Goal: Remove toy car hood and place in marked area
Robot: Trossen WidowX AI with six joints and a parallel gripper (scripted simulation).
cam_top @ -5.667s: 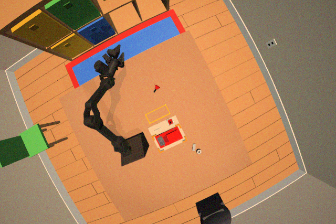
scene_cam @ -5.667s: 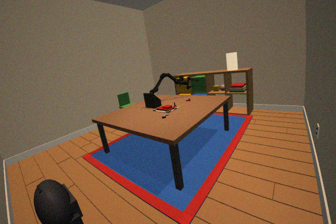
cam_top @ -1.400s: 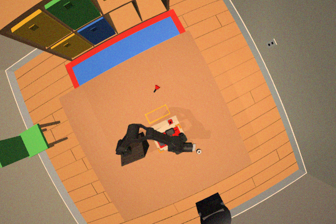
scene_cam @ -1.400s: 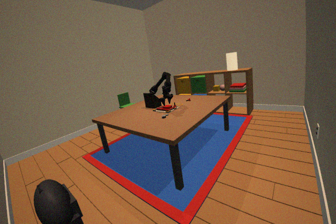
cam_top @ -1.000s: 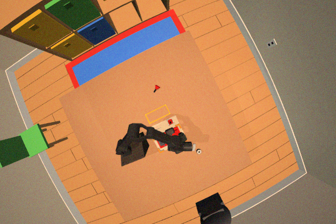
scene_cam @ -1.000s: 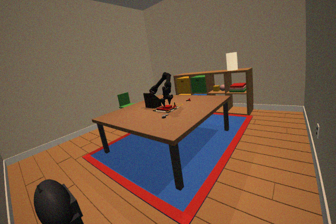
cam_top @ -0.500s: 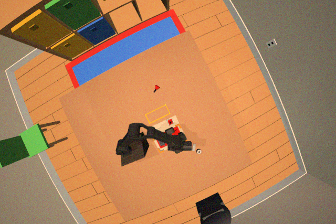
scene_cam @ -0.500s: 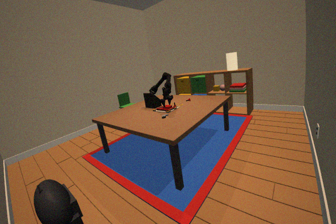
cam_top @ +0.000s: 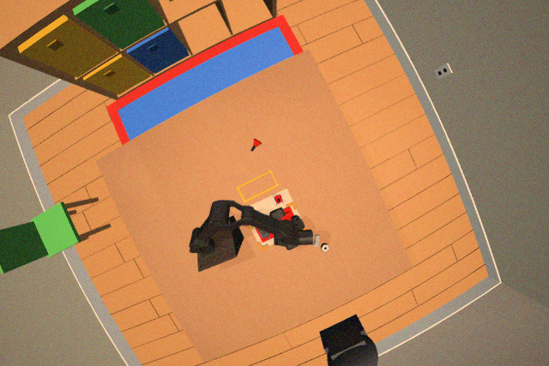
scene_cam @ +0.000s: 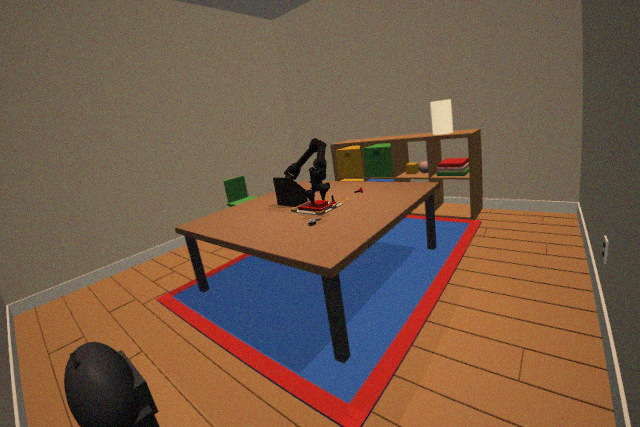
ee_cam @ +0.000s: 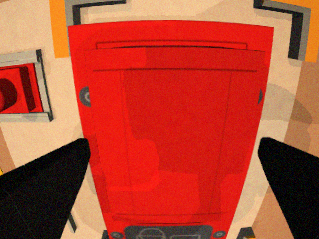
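The red hood lies right at my gripper tip. Round my gripper tip: small wheel 21 cm to the right, 14 cm ahead, 3 cm below.
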